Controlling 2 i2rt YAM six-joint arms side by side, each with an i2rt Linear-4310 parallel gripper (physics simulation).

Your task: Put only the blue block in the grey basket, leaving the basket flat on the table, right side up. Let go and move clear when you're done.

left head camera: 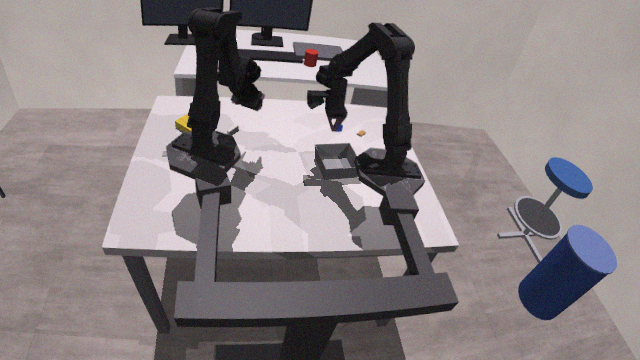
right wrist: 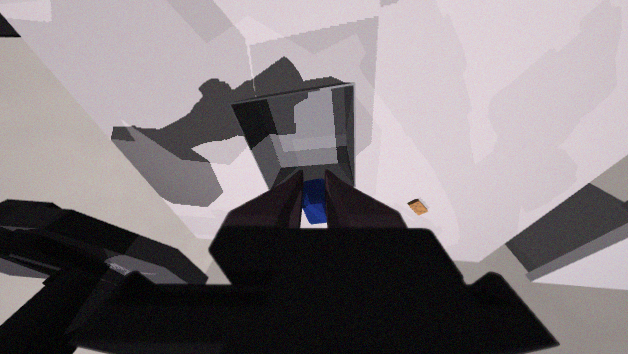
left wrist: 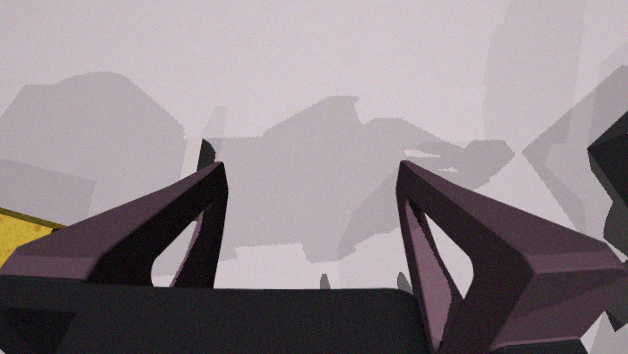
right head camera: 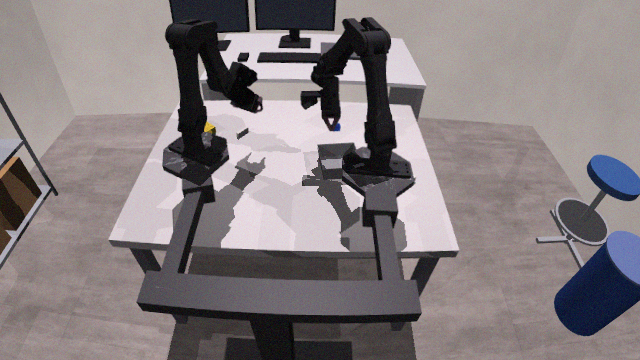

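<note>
The blue block is between the fingertips of my right gripper, which is shut on it. The grey basket stands right side up on the table, in front of my right arm's base in the head views; no block shows inside it. The right gripper is on the far side of the basket in the head views, above the table and apart from it. My left gripper is open and empty, high over the table.
A small orange block lies beyond the basket. A yellow object lies near the left arm's base, with a small dark grey piece nearby. A red cylinder stands on the back desk.
</note>
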